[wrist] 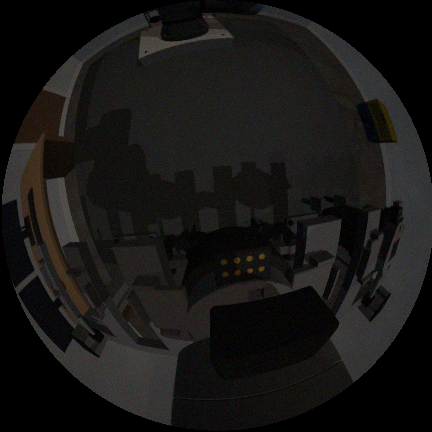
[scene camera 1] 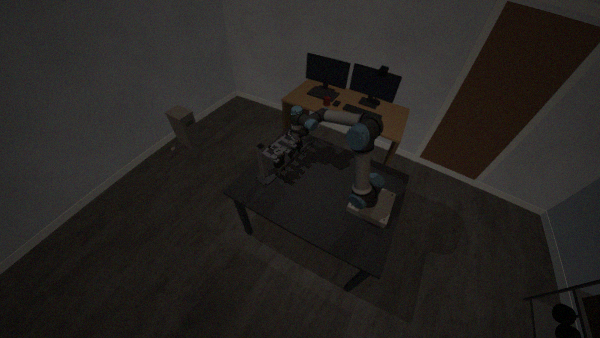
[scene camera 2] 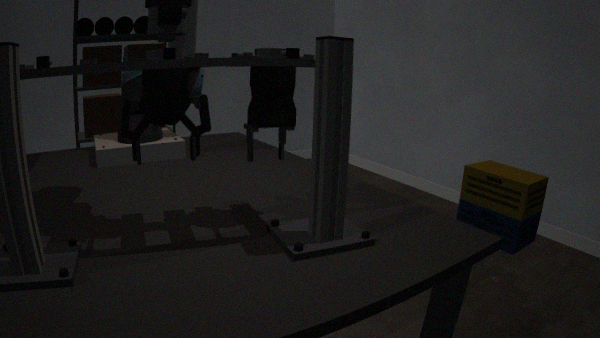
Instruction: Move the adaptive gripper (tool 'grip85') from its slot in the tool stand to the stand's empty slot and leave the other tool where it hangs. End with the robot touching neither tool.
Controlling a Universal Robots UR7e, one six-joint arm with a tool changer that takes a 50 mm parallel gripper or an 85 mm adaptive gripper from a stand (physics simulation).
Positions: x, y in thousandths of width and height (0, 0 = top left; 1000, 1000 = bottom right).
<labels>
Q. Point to a parallel gripper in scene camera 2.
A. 454, 259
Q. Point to an adaptive gripper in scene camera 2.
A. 276, 294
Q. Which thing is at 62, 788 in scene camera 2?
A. A tool stand.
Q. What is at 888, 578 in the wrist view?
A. A parallel gripper.
</labels>
